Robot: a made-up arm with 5 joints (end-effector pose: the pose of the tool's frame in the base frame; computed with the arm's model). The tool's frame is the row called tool. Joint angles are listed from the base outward.
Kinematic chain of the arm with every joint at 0, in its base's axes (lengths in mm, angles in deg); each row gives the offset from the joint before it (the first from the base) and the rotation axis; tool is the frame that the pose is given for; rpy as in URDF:
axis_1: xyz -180 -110 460 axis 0.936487 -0.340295 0.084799
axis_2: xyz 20 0 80 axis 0.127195 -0.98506 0.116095
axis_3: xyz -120 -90 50 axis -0.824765 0.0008 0.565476
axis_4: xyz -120 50 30 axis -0.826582 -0.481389 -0.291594
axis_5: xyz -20 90 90 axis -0.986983 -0.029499 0.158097
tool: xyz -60 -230 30 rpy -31.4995 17.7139 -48.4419
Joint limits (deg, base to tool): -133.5..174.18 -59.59..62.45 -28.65..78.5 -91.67..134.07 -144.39..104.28
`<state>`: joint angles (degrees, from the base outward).
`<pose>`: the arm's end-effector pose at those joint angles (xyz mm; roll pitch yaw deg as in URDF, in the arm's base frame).
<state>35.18 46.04 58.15 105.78 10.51</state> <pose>-406.7 -78.9 117.7 81.49 -19.33 164.78</pose>
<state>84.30 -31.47 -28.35 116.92 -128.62</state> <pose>-302.3 -147.1 297.3 109.59 27.44 -0.99</pose>
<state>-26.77 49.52 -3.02 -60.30 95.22</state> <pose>-447.5 -235.6 809.4 -80.45 -38.64 11.53</pose>
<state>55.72 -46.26 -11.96 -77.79 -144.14</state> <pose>-295.8 -522.9 841.2 -93.92 -54.85 40.28</pose>
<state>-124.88 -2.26 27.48 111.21 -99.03</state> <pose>-161.9 143.3 632.2 -131.03 14.19 1.78</pose>
